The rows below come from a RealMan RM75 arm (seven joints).
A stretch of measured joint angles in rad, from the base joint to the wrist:
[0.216 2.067 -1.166 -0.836 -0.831 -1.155 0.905]
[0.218 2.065 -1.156 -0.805 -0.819 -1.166 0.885]
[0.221 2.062 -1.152 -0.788 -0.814 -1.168 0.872]
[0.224 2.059 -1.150 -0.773 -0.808 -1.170 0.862]
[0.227 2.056 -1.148 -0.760 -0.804 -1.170 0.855]
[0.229 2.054 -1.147 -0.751 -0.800 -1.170 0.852]
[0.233 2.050 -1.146 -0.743 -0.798 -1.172 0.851]
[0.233 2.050 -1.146 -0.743 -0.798 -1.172 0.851]
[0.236 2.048 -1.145 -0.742 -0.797 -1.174 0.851]
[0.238 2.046 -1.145 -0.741 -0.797 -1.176 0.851]
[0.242 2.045 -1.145 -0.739 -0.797 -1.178 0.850]
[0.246 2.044 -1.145 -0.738 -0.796 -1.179 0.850]
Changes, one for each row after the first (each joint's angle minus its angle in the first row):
[0.002 -0.002 0.010 0.031 0.012 -0.011 -0.020]
[0.005 -0.005 0.014 0.048 0.017 -0.013 -0.033]
[0.008 -0.008 0.016 0.063 0.023 -0.015 -0.043]
[0.011 -0.011 0.018 0.076 0.027 -0.015 -0.050]
[0.013 -0.013 0.019 0.085 0.031 -0.015 -0.053]
[0.017 -0.017 0.020 0.093 0.033 -0.017 -0.054]
[0.017 -0.017 0.020 0.093 0.033 -0.017 -0.054]
[0.020 -0.019 0.021 0.094 0.034 -0.019 -0.054]
[0.022 -0.021 0.021 0.095 0.034 -0.021 -0.054]
[0.026 -0.022 0.021 0.097 0.034 -0.023 -0.055]
[0.030 -0.023 0.021 0.098 0.035 -0.024 -0.055]

